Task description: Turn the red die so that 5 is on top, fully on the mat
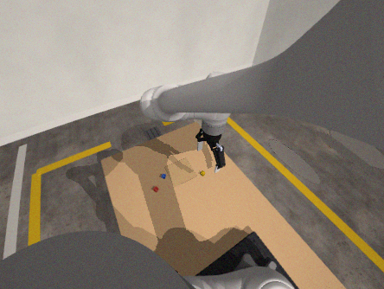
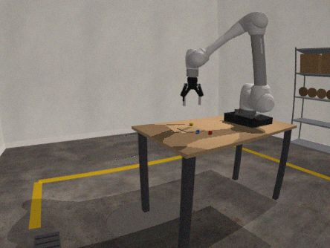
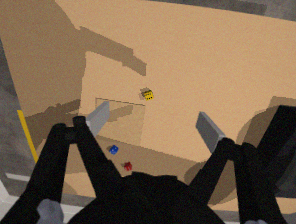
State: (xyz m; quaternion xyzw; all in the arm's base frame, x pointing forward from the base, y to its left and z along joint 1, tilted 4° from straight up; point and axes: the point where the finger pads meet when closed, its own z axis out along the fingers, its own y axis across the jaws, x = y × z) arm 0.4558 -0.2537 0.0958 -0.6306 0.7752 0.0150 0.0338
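Right now the yellow die is 1 cm ahead of my hand, 1 cm to the left of it and 15 cm below it. From my hand the other things lie so: red die: 11 cm ahead, 26 cm to the left, 15 cm below; then tan mat: 11 cm ahead, 9 cm to the left, 16 cm below; then blue die: 15 cm ahead, 18 cm to the left, 15 cm below.
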